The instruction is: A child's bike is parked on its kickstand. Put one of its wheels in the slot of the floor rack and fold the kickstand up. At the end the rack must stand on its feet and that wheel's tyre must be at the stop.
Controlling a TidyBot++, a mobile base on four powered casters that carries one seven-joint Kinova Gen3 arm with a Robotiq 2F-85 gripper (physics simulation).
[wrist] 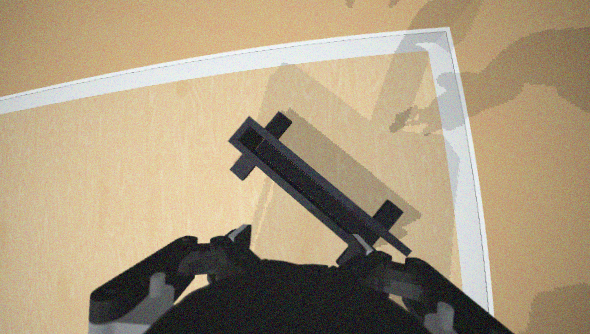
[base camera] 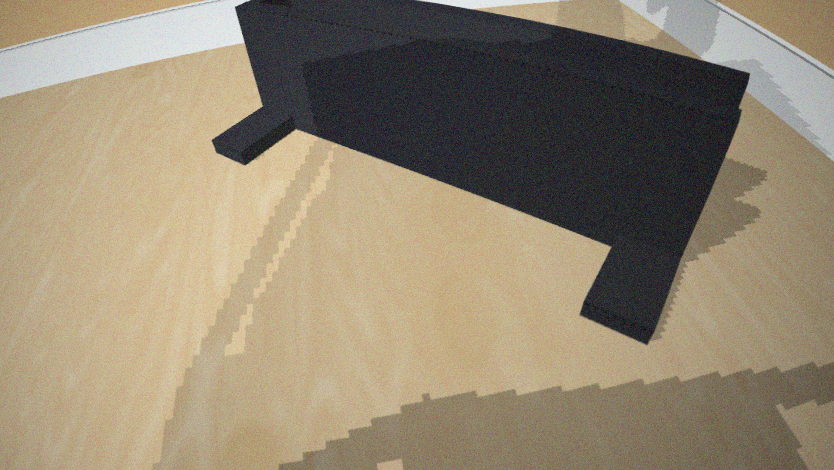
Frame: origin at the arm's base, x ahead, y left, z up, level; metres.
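Seen in the pictures: gripper, fingertip midpoint: (wrist: pixel 299 240).
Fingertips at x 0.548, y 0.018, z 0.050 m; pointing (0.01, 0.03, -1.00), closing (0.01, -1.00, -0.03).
Observation:
A point is followed by its place in that frame.
The dark floor rack (base camera: pixel 466 128) @(x 0.504, y -0.022, z -0.318 m) (wrist: pixel 305 190) @(x 0.564, y 0.018, z -0.393 m) stands on its feet near the room's corner. In the wrist view its long slot runs from upper left to lower right, and no wheel shows in it. Its closed end is at the upper left; one side plate's end sticks out at the lower right. My gripper (wrist: pixel 299 240) @(x 0.548, y 0.018, z 0.050 m) is open, with no object between its fingers. Its right finger overlaps the rack's lower right end in the wrist view; I cannot tell how high above the rack it is. The bike, its wheels and its kickstand do not show in either view.
White skirting (base camera: pixel 116 61) @(x 0.934, y 0.603, z -0.381 m) (wrist: pixel 200 70) @(x 0.963, y 0.443, z -0.358 m) runs along two tan walls that meet behind the rack. Shadows of the arm and gripper fall on the right wall. The rack's feet (base camera: pixel 627 291) @(x 0.344, y -0.144, z -0.376 m) (wrist: pixel 242 166) @(x 0.625, y 0.244, z -0.376 m) stick out sideways over the light wood floor (base camera: pixel 408 280) @(x 0.384, y 0.038, z -0.397 m) (wrist: pixel 125 165) @(x 0.585, y 0.737, z -0.397 m).

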